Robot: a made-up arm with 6 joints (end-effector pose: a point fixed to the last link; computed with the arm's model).
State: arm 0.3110 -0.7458 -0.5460 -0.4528 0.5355 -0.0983
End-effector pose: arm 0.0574 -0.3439 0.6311 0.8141 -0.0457 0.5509 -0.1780
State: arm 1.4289 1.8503 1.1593 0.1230 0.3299 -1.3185
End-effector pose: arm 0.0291 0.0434 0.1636 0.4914 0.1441 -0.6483 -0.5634
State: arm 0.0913 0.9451 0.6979 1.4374 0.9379 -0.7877
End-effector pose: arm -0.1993 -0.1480 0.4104 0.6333 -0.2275 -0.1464 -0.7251
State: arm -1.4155 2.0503 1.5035 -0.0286 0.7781 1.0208
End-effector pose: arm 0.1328 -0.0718 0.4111 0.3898 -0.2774 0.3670 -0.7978
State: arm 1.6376 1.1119 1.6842 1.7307 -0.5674 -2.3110
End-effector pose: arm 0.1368 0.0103 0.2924 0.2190 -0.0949 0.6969 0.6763
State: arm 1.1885 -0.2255 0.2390 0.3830 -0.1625 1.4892
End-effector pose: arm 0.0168 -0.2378 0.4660 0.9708 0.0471 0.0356 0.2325
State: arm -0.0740 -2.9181 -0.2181 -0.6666 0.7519 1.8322
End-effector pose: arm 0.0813 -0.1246 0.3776 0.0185 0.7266 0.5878 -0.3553
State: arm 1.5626 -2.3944 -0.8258 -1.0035 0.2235 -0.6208
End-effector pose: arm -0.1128 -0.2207 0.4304 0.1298 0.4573 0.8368 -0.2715
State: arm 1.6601 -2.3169 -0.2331 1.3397 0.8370 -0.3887
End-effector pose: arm -0.0237 -0.3297 0.3201 0.4894 -0.0738 0.8416 0.2163
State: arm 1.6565 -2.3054 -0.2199 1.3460 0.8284 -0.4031
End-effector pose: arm -0.0237 -0.3309 0.3262 0.4913 -0.0792 0.8420 0.2081
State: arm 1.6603 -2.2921 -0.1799 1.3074 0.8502 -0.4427
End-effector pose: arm -0.0262 -0.3286 0.3372 0.4702 -0.0737 0.8596 0.1860
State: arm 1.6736 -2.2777 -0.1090 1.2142 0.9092 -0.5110
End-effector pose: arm -0.0293 -0.3218 0.3512 0.4178 -0.0535 0.8939 0.1532
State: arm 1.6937 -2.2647 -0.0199 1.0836 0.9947 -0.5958
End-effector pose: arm -0.0297 -0.3133 0.3613 0.3402 -0.0201 0.9316 0.1261
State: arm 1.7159 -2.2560 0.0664 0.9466 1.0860 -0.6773
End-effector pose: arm -0.0288 -0.3069 0.3620 0.2575 0.0201 0.9589 0.1174
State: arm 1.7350 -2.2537 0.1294 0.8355 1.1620 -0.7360
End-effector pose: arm -0.0295 -0.3033 0.3552 0.1926 0.0569 0.9716 0.1251
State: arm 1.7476 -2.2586 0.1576 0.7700 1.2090 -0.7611
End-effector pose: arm -0.0317 -0.3012 0.3465 0.1570 0.0812 0.9745 0.1380
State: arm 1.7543 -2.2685 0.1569 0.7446 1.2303 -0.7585
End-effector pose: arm -0.0337 -0.2997 0.3393 0.1452 0.0925 0.9737 0.1490
